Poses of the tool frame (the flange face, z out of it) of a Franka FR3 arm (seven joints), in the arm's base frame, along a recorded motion.
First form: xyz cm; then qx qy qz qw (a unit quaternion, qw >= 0).
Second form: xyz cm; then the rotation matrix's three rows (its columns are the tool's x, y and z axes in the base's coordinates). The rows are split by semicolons. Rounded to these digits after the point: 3 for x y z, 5 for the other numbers.
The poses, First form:
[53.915 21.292 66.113 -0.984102 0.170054 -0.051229 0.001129]
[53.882 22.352 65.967 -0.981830 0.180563 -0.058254 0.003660]
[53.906 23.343 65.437 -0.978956 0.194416 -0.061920 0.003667]
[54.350 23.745 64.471 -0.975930 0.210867 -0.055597 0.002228]
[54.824 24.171 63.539 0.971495 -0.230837 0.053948 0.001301]
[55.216 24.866 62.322 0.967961 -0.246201 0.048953 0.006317]
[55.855 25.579 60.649 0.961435 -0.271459 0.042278 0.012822]
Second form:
53.915 21.292 66.113; 0.93691 -0.33459 0.10121; -0.33482 -0.94216 -0.01520; 0.10045 -0.01965 -0.99475
53.882 22.352 65.967; 0.92801 -0.35414 0.11571; -0.35499 -0.93477 -0.01385; 0.11307 -0.02822 -0.99319
53.906 23.343 65.437; 0.91674 -0.38020 0.12266; -0.38110 -0.92438 -0.01690; 0.11981 -0.03126 -0.99230
54.350 23.745 64.471; 0.90489 -0.41134 0.10946; -0.41183 -0.91106 -0.01910; 0.10758 -0.02780 -0.99381
54.824 24.171 63.539; 0.88761 -0.44865 0.10422; -0.44837 -0.89343 -0.02743; 0.10542 -0.02238 -0.99418
55.216 24.866 62.322; 0.87398 -0.47724 0.09166; -0.47601 -0.87869 -0.03633; 0.09788 -0.01188 -0.99513
55.855 25.579 60.649; 0.84905 -0.52307 0.07433; -0.52090 -0.85229 -0.04761; 0.08826 0.00170 -0.99610

